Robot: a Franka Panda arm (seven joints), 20 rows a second.
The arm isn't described. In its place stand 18 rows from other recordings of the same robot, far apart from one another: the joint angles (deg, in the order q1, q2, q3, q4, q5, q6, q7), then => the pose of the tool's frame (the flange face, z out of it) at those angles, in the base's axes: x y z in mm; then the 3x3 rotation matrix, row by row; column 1 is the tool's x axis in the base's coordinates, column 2 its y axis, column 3 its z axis.
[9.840, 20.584, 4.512, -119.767, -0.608, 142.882, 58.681] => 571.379 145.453 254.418; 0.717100 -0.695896 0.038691; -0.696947 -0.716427 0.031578; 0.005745 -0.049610 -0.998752
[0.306, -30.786, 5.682, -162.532, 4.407, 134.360, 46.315] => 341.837 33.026 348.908; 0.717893 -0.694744 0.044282; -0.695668 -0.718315 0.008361; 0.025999 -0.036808 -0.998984
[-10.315, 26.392, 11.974, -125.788, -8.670, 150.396, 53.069] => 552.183 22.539 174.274; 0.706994 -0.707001 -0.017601; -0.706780 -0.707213 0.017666; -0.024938 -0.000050 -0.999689
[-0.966, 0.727, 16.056, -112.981, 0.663, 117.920, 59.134] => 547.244 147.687 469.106; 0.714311 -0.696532 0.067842; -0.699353 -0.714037 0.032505; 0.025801 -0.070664 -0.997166
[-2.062, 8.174, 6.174, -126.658, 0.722, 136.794, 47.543] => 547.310 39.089 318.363; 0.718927 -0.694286 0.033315; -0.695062 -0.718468 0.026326; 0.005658 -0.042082 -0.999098
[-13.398, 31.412, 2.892, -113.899, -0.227, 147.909, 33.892] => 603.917 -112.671 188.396; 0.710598 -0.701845 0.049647; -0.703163 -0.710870 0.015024; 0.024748 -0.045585 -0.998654
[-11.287, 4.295, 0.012, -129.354, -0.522, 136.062, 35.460] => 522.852 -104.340 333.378; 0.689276 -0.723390 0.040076; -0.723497 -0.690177 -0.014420; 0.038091 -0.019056 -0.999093
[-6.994, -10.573, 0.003, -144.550, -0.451, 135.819, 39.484] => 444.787 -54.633 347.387; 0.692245 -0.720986 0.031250; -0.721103 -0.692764 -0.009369; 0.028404 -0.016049 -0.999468
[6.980, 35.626, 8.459, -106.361, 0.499, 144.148, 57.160] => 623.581 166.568 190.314; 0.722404 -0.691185 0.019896; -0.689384 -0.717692 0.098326; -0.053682 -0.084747 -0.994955
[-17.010, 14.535, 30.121, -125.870, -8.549, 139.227, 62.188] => 541.238 123.866 284.760; 0.725454 -0.688177 0.011350; -0.688130 -0.724873 0.032180; -0.013918 -0.031155 -0.999418
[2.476, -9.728, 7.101, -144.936, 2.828, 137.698, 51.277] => 443.373 74.506 340.355; 0.721118 -0.691649 0.040136; -0.692635 -0.721032 0.019211; 0.015652 -0.041653 -0.999010
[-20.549, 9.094, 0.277, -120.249, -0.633, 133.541, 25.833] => 540.502 -199.890 352.081; 0.696235 -0.714757 0.066184; -0.714465 -0.698931 -0.032175; 0.069256 -0.024885 -0.997289
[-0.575, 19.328, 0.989, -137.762, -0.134, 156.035, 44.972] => 493.922 4.085 173.715; 0.713249 -0.700669 -0.018394; -0.700719 -0.713422 0.004647; -0.016379 0.009575 -0.999820
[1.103, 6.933, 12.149, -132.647, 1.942, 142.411, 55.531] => 511.126 120.352 296.772; 0.720620 -0.692148 0.040478; -0.693256 -0.718455 0.056739; -0.010190 -0.068949 -0.997568
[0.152, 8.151, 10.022, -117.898, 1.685, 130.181, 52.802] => 571.985 101.301 375.715; 0.721338 -0.689526 0.065006; -0.692559 -0.718916 0.059345; 0.005814 -0.087828 -0.996119
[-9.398, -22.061, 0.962, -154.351, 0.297, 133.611, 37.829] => 383.560 -57.142 354.530; 0.687708 -0.725642 0.022381; -0.725720 -0.687965 -0.005927; 0.019698 -0.012166 -0.999732
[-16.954, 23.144, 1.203, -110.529, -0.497, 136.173, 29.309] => 603.607 -171.011 282.637; 0.708579 -0.704340 0.042666; -0.704652 -0.709486 -0.009786; 0.037164 -0.023131 -0.999041
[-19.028, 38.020, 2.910, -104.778, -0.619, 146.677, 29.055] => 626.483 -183.035 174.840; 0.701089 -0.709360 0.072682; -0.711465 -0.702707 0.004528; 0.047862 -0.054885 -0.997345
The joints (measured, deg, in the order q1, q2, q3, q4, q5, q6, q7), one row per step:
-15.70 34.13 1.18 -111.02 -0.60 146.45 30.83
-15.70 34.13 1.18 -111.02 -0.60 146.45 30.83
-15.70 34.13 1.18 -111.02 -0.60 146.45 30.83
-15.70 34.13 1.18 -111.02 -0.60 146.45 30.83
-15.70 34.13 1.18 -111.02 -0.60 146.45 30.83
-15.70 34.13 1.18 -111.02 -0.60 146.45 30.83
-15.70 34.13 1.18 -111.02 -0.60 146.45 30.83
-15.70 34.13 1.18 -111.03 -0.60 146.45 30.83
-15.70 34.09 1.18 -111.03 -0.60 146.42 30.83
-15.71 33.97 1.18 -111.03 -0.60 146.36 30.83
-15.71 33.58 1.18 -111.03 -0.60 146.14 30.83
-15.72 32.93 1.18 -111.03 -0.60 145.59 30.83
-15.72 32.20 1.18 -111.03 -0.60 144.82 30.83
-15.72 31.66 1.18 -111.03 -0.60 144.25 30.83
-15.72 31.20 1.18 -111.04 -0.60 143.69 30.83
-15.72 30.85 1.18 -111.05 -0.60 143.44 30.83
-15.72 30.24 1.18 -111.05 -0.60 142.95 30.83
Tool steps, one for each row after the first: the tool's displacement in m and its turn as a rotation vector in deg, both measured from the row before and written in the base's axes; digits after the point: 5 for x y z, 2 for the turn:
0.00000 0.00000 0.00000 0.00 0.00 0.00
0.00000 0.00000 0.00000 0.00 0.00 0.00
0.00000 0.00000 0.00000 0.00 0.00 0.00
0.00000 0.00000 0.00000 0.00 0.00 0.00
0.00000 0.00000 0.00000 0.00 0.00 0.00
0.00000 0.00000 0.00000 0.00 0.00 0.00
-0.00006 0.00002 -0.00007 0.00 0.01 0.00
0.00005 -0.00002 0.00039 0.00 -0.01 0.00
0.00018 -0.00017 0.00121 -0.02 -0.06 -0.01
0.00062 -0.00018 0.00390 -0.05 -0.16 0.00
0.00063 -0.00031 0.00621 -0.04 -0.09 -0.01
0.00039 -0.00014 0.00674 -0.01 0.04 0.00
0.00023 -0.00009 0.00499 -0.01 0.03 0.00
-0.00003 -0.00002 0.00406 0.02 0.11 0.00
0.00025 -0.00008 0.00336 -0.03 -0.08 0.00
0.00040 -0.00013 0.00588 -0.04 -0.11 0.00

